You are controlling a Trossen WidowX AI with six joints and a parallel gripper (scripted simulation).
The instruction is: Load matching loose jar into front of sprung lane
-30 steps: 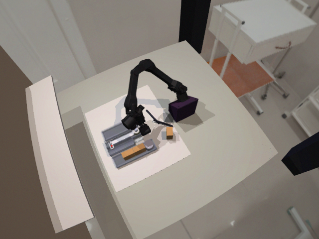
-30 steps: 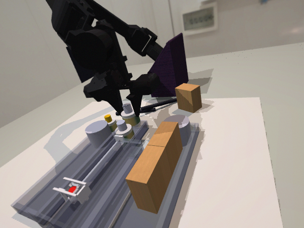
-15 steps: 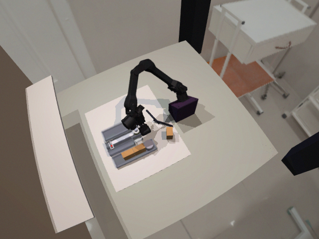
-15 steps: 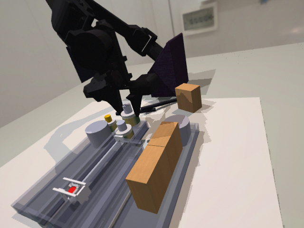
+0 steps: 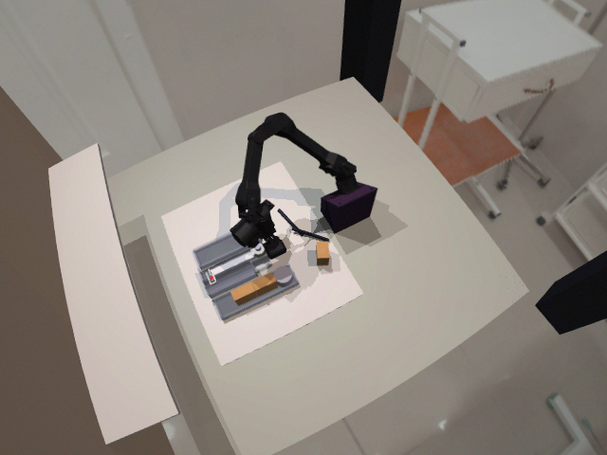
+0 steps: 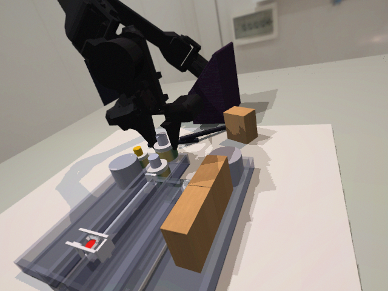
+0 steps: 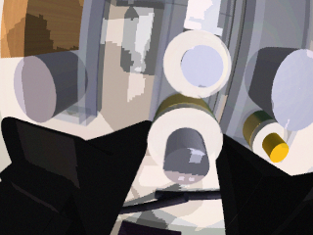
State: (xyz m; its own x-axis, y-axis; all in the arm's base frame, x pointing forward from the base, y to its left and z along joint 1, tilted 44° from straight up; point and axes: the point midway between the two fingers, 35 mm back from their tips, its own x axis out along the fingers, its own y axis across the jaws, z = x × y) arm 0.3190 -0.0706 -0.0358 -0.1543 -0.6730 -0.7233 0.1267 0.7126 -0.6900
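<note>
The white mat is 60 mm ahead of my gripper tip, 20 mm to the right of it and 60 mm below it. Also, from my gripper tip: white pusher plate (160 mm ahead, 10 mm to the left, 10 mm below); wooden block (130 mm behind, 140 mm to the left, 20 mm below); clear lane tray (150 mm ahead, 40 mm below).
</note>
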